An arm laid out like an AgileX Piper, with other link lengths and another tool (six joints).
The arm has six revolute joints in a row. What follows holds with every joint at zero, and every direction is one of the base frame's.
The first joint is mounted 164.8 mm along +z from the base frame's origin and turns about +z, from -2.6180 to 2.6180 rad.
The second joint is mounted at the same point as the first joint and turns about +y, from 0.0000 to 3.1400 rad.
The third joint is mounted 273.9 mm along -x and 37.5 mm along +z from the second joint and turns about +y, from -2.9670 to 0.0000 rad.
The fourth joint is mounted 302.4 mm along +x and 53.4 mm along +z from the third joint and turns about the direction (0.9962, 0, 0.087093), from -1.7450 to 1.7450 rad.
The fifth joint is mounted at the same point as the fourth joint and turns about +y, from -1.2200 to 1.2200 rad.
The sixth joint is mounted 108.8 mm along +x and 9.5 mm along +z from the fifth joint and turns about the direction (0.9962, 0, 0.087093), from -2.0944 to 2.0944 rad.
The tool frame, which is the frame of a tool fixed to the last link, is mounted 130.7 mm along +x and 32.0 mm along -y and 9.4 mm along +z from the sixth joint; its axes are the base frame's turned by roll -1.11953, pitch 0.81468 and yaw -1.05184 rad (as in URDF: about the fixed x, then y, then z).
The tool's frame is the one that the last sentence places.
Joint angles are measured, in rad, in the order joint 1, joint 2, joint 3, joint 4, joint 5, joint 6. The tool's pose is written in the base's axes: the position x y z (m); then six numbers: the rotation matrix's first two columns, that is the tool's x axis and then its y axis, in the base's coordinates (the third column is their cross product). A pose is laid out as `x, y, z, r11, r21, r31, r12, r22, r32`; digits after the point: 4 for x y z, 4 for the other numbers.
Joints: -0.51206 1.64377 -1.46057 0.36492 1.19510 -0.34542
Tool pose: 0.4077, -0.1720, 0.2077, -0.6773, -0.3124, -0.6660, -0.3974, 0.9173, -0.0262
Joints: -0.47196 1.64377 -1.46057 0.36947 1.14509 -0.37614
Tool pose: 0.4248, -0.1617, 0.2120, -0.6289, -0.3667, -0.6856, -0.4396, 0.8950, -0.0754
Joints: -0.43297 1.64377 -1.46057 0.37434 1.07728 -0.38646
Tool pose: 0.4439, -0.1531, 0.2183, -0.5786, -0.4016, -0.7098, -0.4540, 0.8817, -0.1288
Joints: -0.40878 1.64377 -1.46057 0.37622 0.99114 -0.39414
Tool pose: 0.4629, -0.1531, 0.2273, -0.5259, -0.4285, -0.7348, -0.4412, 0.8759, -0.1950
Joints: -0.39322 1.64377 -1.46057 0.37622 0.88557 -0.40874
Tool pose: 0.4829, -0.1594, 0.2404, -0.4637, -0.4605, -0.7569, -0.4101, 0.8689, -0.2773
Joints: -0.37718 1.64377 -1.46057 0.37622 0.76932 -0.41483
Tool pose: 0.5027, -0.1663, 0.2570, -0.3983, -0.4882, -0.7765, -0.3597, 0.8619, -0.3574
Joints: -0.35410 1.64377 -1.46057 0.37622 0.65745 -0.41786
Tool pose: 0.5211, -0.1684, 0.2750, -0.3313, -0.5162, -0.7898, -0.3086, 0.8503, -0.4263
